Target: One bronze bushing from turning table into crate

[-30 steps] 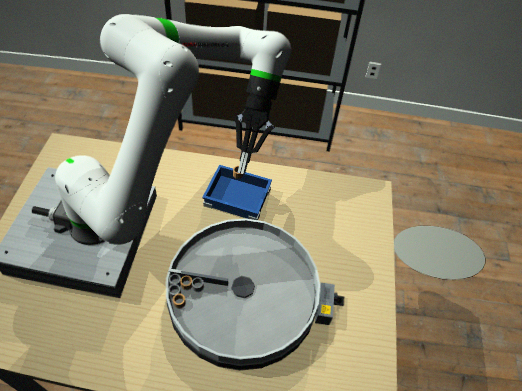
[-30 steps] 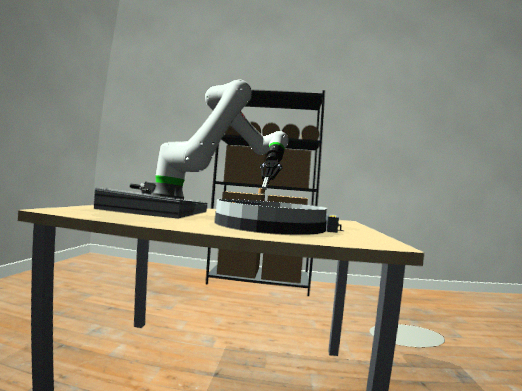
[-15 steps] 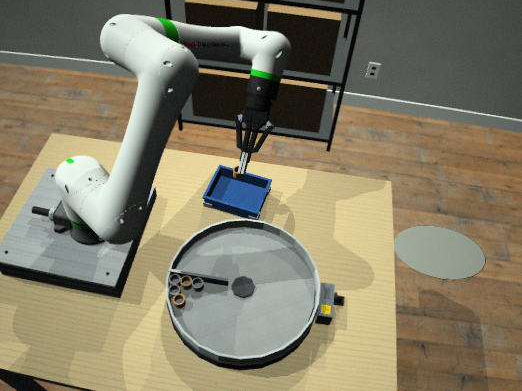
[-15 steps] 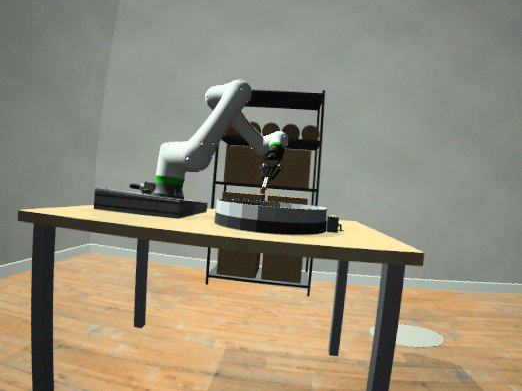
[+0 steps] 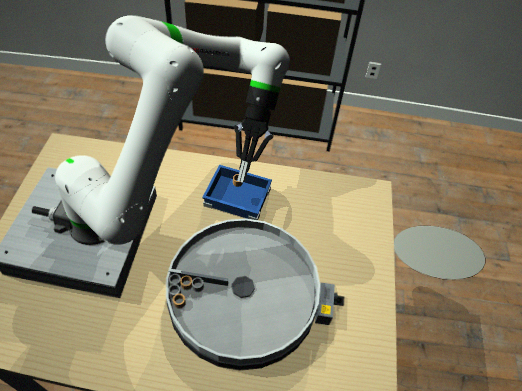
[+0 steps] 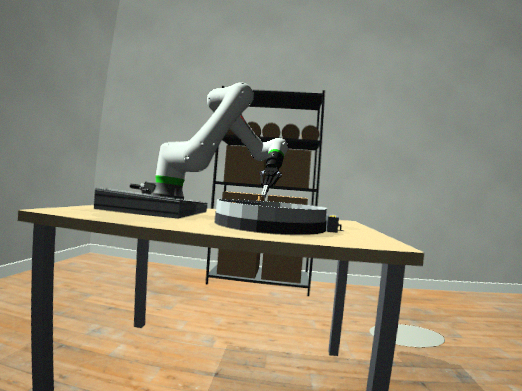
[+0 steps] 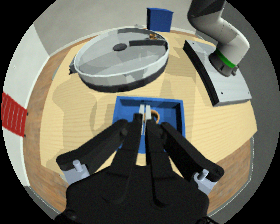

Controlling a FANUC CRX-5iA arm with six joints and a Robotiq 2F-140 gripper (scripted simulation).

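Right now the blue crate is 100 mm below my hand, 20 mm behind it and 10 mm to the right of it. The rest, counted from my hand: round grey turning table 350 mm to the right, 80 mm below, 70 mm ahead.
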